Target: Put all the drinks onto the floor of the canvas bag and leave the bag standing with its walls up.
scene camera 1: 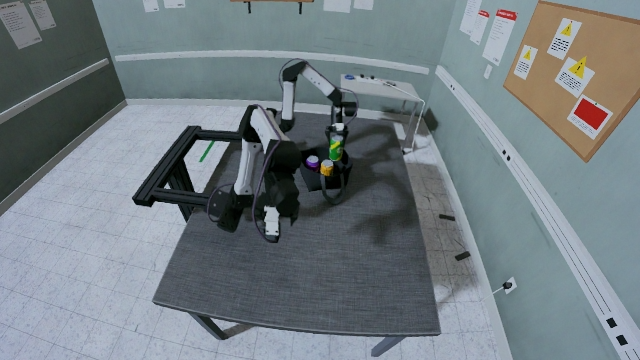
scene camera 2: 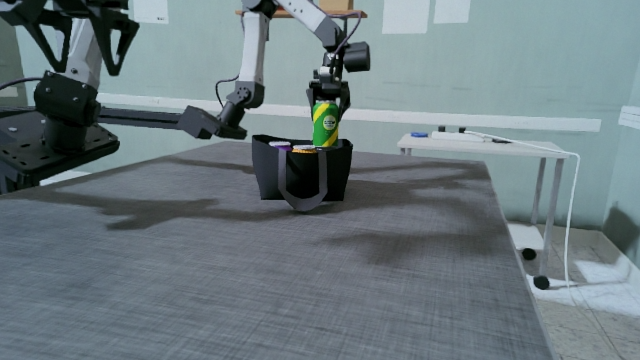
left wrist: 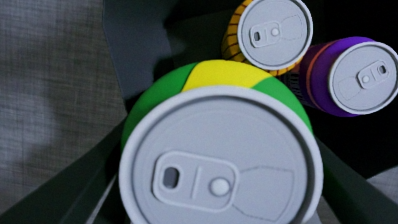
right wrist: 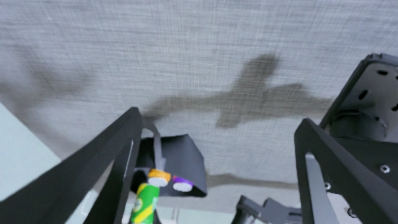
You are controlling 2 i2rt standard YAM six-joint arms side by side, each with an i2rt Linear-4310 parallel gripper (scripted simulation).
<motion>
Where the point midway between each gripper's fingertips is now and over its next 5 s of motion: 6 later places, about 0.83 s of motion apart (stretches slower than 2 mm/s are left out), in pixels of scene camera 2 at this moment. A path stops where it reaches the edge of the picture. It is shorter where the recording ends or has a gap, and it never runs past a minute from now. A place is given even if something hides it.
My left gripper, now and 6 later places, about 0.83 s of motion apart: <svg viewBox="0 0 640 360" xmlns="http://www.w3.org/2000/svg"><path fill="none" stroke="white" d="M325 120L325 131L325 142L325 152L324 157L324 162L327 148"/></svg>
My right gripper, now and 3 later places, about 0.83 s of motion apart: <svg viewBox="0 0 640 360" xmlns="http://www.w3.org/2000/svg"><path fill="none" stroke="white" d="M86 74L131 101L270 97L322 67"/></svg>
</motion>
